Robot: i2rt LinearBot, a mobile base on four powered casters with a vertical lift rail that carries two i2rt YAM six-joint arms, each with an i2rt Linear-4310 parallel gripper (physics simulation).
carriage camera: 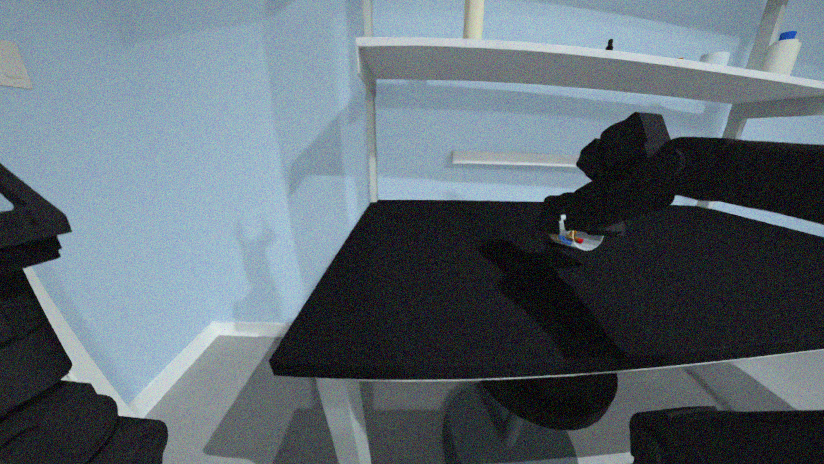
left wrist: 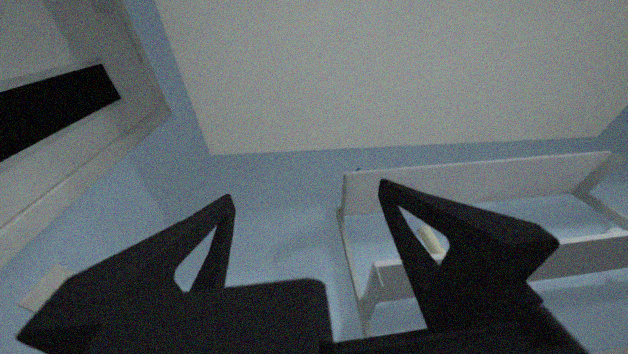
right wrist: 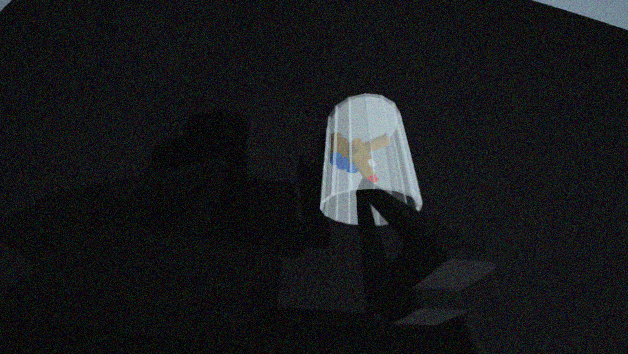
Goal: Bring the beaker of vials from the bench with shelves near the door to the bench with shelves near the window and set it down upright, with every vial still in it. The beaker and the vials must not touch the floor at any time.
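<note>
The clear beaker (carriage camera: 592, 240) (right wrist: 367, 117) lies on its side on the black bench top (carriage camera: 403, 288). In the right wrist view its open mouth faces the lower edge. Several amber vials (right wrist: 361, 155) with blue and red caps lie inside it; their exact number is unclear. A small white shape (carriage camera: 562, 221) stands up beside it; I cannot tell what it is. My right gripper (right wrist: 295, 175) is open, low over the beaker, with one finger overlapping the mouth; the other finger is hard to see against the dark. My left gripper (left wrist: 307, 194) is open and empty, away from the bench.
A white shelf (carriage camera: 490, 60) above the bench carries a cream cylinder (carriage camera: 473, 20) and a blue-capped bottle (carriage camera: 781, 56). White posts (carriage camera: 371, 138) hold it up. A dark stool (carriage camera: 559, 400) stands under the bench's front edge. A blue wall (carriage camera: 172, 172) is at the left.
</note>
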